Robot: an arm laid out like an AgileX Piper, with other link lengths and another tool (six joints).
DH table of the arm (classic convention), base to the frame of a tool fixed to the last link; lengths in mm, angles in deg. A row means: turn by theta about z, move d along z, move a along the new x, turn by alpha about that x. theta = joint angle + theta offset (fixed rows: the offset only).
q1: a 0, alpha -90, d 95.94, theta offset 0
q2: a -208.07, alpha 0, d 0, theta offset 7.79
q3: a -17.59, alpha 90, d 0, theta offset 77.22
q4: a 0, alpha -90, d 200.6, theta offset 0
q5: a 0, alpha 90, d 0, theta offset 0
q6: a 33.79, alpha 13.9, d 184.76, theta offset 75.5
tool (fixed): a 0, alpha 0, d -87.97, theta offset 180
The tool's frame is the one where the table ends.
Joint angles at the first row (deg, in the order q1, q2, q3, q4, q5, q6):
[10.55, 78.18, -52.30, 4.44, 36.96, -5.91]
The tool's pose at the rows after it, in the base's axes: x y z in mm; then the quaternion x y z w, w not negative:
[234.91, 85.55, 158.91, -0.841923, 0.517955, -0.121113, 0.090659]
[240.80, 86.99, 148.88, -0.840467, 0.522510, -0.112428, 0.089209]
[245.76, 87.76, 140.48, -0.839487, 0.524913, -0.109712, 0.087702]
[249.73, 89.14, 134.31, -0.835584, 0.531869, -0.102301, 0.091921]
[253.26, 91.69, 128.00, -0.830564, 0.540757, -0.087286, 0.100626]
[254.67, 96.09, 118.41, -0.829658, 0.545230, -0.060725, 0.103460]
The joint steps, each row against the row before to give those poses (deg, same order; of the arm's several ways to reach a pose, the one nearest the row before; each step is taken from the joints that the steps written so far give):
[-0.41, 3.34, 0.07, 0.03, -1.82, -0.01]
[0.00, 2.88, 0.00, 0.79, -2.04, -0.05]
[0.00, 2.37, 0.00, 0.24, -2.02, 0.00]
[0.00, 1.89, 0.00, 1.36, -1.60, -0.07]
[0.00, 2.04, 0.00, 3.20, -1.38, -1.13]
[0.27, 2.60, 0.00, 4.28, -0.37, -2.37]

